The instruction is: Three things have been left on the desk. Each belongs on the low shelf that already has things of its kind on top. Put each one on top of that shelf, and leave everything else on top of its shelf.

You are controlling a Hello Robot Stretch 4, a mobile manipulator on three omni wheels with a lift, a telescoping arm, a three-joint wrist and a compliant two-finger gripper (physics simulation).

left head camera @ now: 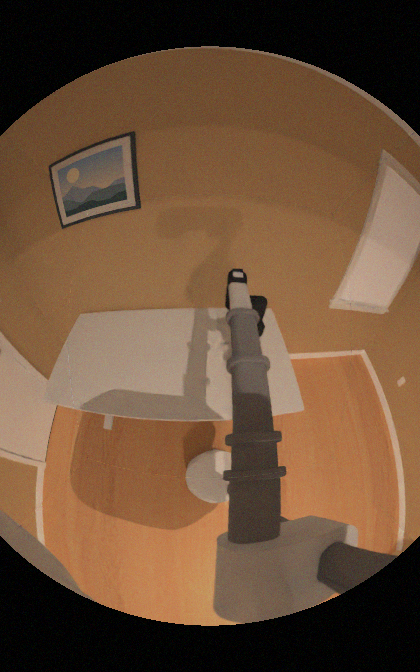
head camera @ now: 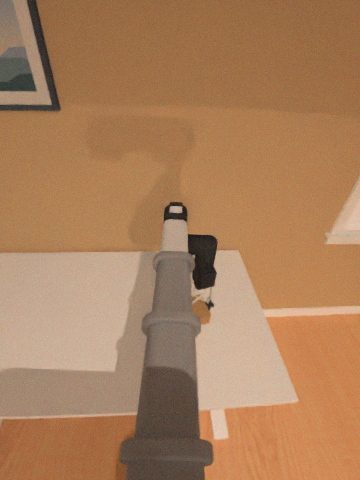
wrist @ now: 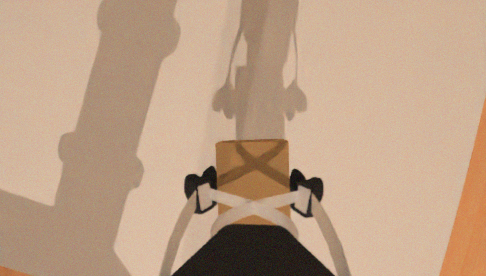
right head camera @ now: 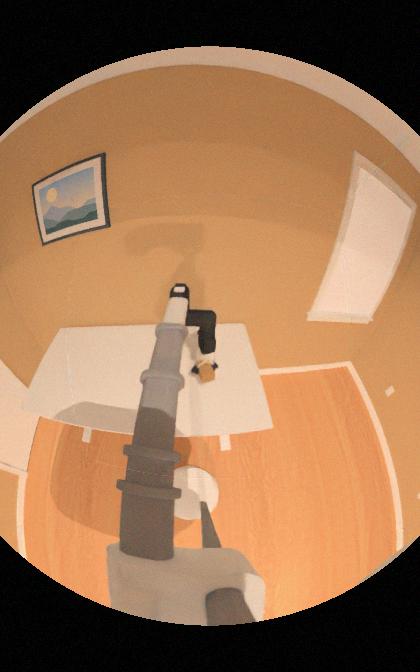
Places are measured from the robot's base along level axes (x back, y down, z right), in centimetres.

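Pixels of known places: gripper, fingertip midpoint: [head camera: 196, 311] [wrist: 253, 183].
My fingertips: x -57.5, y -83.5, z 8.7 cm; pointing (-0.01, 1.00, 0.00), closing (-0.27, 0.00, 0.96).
Behind a point stands the place of what it marks.
A plain brown block [head camera: 202, 314] @(y -87.0, x -53.8, z 10.2 cm) [right head camera: 206, 373] [wrist: 252, 182] @(y -87.0, x -58.2, z 8.4 cm) is between the two black fingertips of my gripper [right head camera: 205, 367] [wrist: 253, 183] @(y -83.5, x -57.5, z 8.7 cm). The gripper is shut on it. Block and gripper hang above the right part of the white desk [head camera: 65, 310] @(y -69.3, x -65.4, z -46.0 cm) [left head camera: 135, 360] [right head camera: 100, 360] [wrist: 390, 125] @(y -69.3, x -68.8, z 26.6 cm), and their shadow lies apart from them on the desk top. In the left head view the arm hides the block and most of the gripper. The low shelves and the other two things of the task do not show in these views.
A round pale seat [left head camera: 207, 475] [right head camera: 197, 492] stands on the wooden floor before the desk. The wall is behind the desk, with a framed picture [left head camera: 95, 180] [right head camera: 71, 199] at left and a window [left head camera: 387, 235] [right head camera: 367, 240] at right. Wooden floor shows right of the desk.
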